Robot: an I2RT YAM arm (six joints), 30 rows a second.
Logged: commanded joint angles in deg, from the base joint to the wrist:
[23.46, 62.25, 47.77, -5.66, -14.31, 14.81]
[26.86, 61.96, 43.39, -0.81, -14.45, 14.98]
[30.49, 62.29, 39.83, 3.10, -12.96, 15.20]
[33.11, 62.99, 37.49, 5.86, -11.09, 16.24]
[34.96, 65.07, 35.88, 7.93, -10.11, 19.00]
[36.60, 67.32, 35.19, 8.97, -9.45, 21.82]
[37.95, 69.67, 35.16, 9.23, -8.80, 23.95]
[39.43, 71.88, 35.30, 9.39, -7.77, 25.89]
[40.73, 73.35, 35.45, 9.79, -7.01, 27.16]
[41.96, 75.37, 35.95, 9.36, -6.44, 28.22]
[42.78, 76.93, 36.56, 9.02, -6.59, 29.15]
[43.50, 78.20, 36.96, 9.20, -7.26, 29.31]
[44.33, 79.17, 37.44, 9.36, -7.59, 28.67]
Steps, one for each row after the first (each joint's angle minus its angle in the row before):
[3.40, -0.29, -4.38, 4.85, -0.14, 0.17]
[3.63, 0.33, -3.56, 3.91, 1.49, 0.22]
[2.62, 0.70, -2.34, 2.76, 1.87, 1.04]
[1.85, 2.08, -1.61, 2.07, 0.98, 2.76]
[1.64, 2.25, -0.69, 1.04, 0.66, 2.82]
[1.35, 2.35, -0.03, 0.26, 0.65, 2.13]
[1.48, 2.21, 0.14, 0.16, 1.03, 1.94]
[1.30, 1.47, 0.15, 0.40, 0.76, 1.27]
[1.23, 2.02, 0.50, -0.43, 0.57, 1.06]
[0.82, 1.56, 0.61, -0.34, -0.15, 0.93]
[0.72, 1.27, 0.40, 0.18, -0.67, 0.16]
[0.83, 0.97, 0.48, 0.16, -0.33, -0.64]

